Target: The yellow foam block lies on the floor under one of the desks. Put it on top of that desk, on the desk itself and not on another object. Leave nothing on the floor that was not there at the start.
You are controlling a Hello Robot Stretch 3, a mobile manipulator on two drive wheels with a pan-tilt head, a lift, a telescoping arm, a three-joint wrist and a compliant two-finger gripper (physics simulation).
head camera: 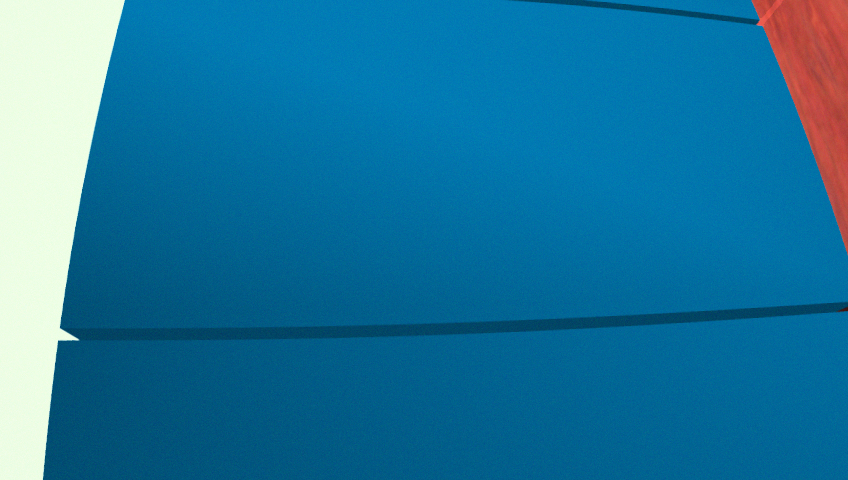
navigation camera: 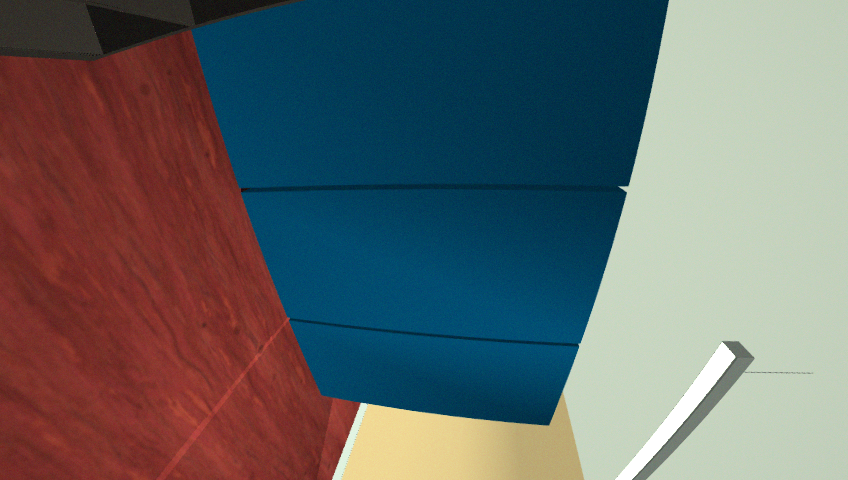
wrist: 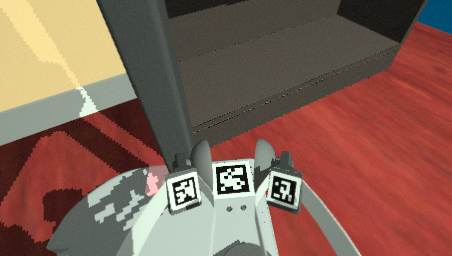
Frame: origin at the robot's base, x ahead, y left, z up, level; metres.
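Seen in the pictures: gripper, between the fingertips: (wrist: 232, 156).
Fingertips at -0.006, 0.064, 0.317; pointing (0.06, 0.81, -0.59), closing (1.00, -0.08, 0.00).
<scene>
A point is followed by its place in that frame, as x, y, z.
My gripper (wrist: 232, 156) {-0.006, 0.064, 0.317} is open and empty, with its two rounded fingertips apart. It is above my own grey base, beside the dark mast (wrist: 150, 75) {-0.066, 0.116, 0.366}. The yellow foam block does not show in the head, navigation or wrist view. No desk top can be made out in these views.
A blue panelled front (head camera: 416, 178) {1.402, -0.100, 1.146} (navigation camera: 416, 255) {1.407, -0.113, 0.970} fills much of the head and navigation views. A pale surface (head camera: 35, 178) {2.192, -0.174, 2.437} (navigation camera: 743, 178) {1.286, 0.288, 2.438} adjoins it; a white bar (navigation camera: 681, 410) {1.046, -0.625, 2.078} is nearby. A dark open unit (wrist: 280, 65) {0.176, 0.511, 0.100} stands on the red floor (wrist: 360, 175) {0.301, 0.197, 0.000} near a yellow wall (wrist: 30, 65) {-0.456, 0.470, 0.182}.
</scene>
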